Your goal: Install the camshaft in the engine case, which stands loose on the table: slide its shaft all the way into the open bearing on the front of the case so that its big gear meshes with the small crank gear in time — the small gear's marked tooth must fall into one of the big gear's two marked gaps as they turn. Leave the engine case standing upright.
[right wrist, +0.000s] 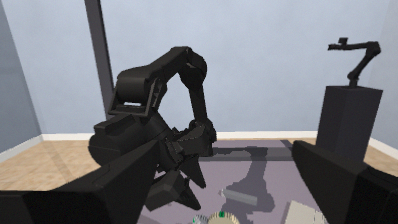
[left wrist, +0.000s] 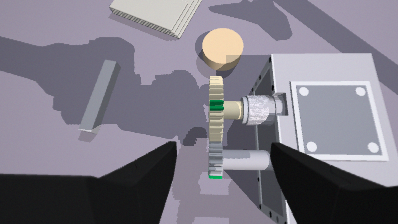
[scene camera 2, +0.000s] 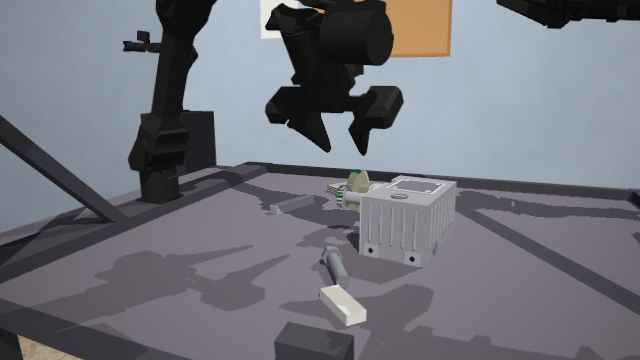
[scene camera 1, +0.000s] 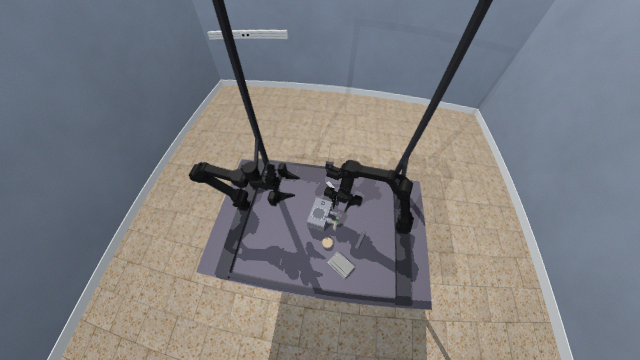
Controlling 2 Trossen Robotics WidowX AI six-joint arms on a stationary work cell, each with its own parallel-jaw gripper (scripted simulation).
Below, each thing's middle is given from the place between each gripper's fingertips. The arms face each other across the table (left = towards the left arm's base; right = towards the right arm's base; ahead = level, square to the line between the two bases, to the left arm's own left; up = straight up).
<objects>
The tan disc (left wrist: 222, 48) lies 16 cm ahead of my left hand, 15 cm below it and 4 cm to the right of it. Round my left hand: white block (scene camera 2: 347, 309) 19 cm behind, 15 cm below, 7 cm to the right; grey bar (left wrist: 93, 116) 15 cm below, 13 cm to the left, 12 cm ahead.
The tan disc lies 330 mm below my right hand (scene camera 1: 297, 186), 190 mm to the left of it and 130 mm ahead of it. From my right hand the other things lie so: white block 340 mm below, 230 mm behind, 170 mm to the left; grey bar 370 mm to the left, 330 mm below, 90 mm ahead.
</objects>
